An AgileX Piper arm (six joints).
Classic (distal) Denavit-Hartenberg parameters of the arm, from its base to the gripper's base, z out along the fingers. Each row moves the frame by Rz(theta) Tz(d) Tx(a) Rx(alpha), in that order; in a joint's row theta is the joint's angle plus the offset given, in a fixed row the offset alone. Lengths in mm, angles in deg.
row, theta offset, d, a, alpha
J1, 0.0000, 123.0, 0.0, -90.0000
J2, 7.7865, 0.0, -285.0, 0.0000
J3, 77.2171, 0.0, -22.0, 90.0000
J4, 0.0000, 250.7, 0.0, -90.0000
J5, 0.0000, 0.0, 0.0, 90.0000
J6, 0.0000, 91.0, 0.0, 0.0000
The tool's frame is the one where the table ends.
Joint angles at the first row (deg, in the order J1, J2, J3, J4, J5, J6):
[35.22 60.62 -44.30 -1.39 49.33 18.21]
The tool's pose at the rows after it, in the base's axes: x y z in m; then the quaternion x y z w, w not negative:
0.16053 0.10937 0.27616 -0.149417 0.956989 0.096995 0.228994
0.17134 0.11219 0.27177 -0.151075 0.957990 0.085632 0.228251
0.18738 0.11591 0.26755 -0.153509 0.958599 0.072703 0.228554
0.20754 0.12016 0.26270 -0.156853 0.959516 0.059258 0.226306
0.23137 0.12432 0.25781 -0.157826 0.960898 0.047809 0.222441
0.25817 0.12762 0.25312 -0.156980 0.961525 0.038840 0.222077
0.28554 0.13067 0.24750 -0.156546 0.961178 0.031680 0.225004
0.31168 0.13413 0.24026 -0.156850 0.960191 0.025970 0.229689
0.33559 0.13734 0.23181 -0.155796 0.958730 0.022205 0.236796
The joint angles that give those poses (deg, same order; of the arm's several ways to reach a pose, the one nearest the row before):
[34.98 61.92 -44.05 -2.03 48.38 18.19]
[34.20 64.62 -44.84 -3.01 47.11 17.77]
[32.93 68.38 -46.52 -4.03 45.60 16.84]
[31.34 73.02 -49.07 -4.80 44.29 15.41]
[29.48 78.26 -52.59 -5.17 43.36 13.76]
[27.45 83.73 -56.85 -5.36 42.42 12.04]
[25.66 89.16 -61.38 -5.62 41.33 10.53]
[24.32 94.41 -65.85 -5.98 40.12 9.44]
[23.26 99.23 -69.96 -6.40 38.65 8.84]

